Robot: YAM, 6 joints.
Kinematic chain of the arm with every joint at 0, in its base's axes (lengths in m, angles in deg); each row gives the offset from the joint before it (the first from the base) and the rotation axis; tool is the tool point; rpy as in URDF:
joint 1: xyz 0 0 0.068 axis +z
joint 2: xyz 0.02 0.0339 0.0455 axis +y
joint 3: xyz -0.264 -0.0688 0 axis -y
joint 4: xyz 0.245 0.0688 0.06 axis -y
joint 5: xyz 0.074 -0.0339 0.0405 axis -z
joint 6: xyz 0.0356 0 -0.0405 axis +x
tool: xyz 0 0 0 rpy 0 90 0
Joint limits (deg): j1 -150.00..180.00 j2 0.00..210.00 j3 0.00..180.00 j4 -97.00..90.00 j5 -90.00..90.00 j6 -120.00..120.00
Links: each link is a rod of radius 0.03 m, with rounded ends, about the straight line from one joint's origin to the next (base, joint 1, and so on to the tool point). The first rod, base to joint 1, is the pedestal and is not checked.
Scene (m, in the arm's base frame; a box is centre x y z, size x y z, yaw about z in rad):
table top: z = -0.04
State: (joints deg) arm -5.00 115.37 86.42 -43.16 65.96 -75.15
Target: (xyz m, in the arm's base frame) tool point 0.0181 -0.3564 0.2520
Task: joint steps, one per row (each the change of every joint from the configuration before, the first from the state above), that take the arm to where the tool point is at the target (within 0.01 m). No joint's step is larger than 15 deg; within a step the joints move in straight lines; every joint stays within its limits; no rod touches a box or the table.
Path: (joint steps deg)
1: -12.79 -2.12 -1.01 -0.93 0.61 0.00
2: -12.79 -2.13 -1.02 -0.93 0.60 0.00
3: -12.78 -2.12 -1.01 -0.92 0.61 0.00
4: -12.79 -2.12 -1.01 -0.93 0.61 0.00
5: -12.79 -2.12 -1.01 -0.93 0.60 0.00
6: -12.79 -2.13 -1.02 -0.93 0.61 0.00

